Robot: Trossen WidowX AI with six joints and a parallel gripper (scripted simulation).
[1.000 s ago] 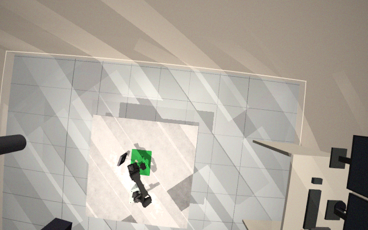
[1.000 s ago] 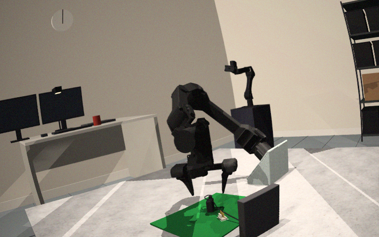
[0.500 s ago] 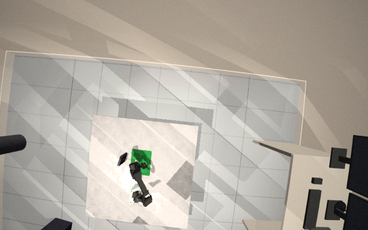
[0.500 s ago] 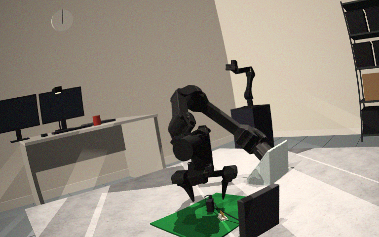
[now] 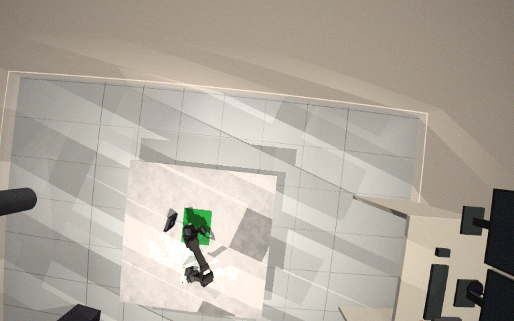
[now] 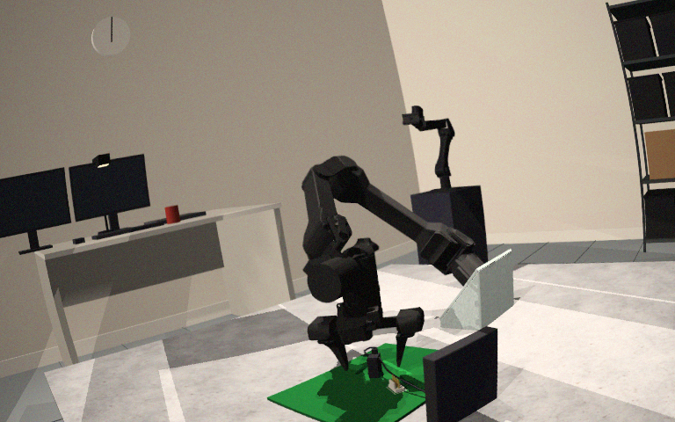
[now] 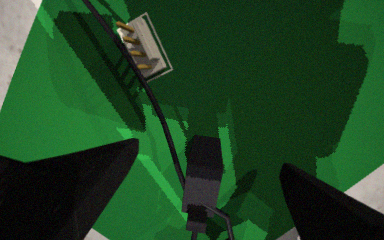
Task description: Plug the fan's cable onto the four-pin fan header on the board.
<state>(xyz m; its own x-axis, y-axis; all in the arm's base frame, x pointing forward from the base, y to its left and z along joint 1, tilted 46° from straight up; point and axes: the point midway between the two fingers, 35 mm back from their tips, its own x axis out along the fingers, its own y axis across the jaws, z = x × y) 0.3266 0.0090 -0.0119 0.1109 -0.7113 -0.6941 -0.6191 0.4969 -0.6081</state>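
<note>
Now: gripper tip 1 cm past the fan plug. The rest, counted from my gripper tip: four-pin fan header: 1 cm ahead, 7 cm to the left, 2 cm below; then fan: 2 cm ahead, 22 cm to the left, 4 cm above; then green board: 1 cm ahead, 2 cm to the left, 3 cm below.
</note>
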